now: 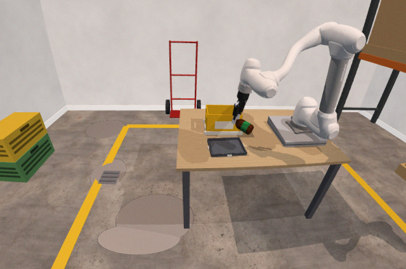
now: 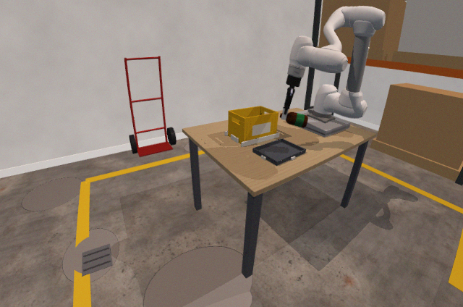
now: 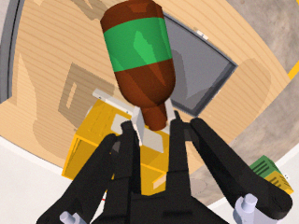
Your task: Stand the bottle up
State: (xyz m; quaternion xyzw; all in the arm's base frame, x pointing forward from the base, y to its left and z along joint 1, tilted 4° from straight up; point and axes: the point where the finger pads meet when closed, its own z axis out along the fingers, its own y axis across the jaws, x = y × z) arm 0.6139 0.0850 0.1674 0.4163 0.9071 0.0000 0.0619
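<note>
Right now the bottle is 30 mm behind my hand, 40 mm to the left of it and 30 mm below it. Also, from my hand: dark tray (60 mm ahead, 40 mm to the left, 200 mm below); yellow crate (30 mm ahead, 230 mm to the right, 130 mm below).
</note>
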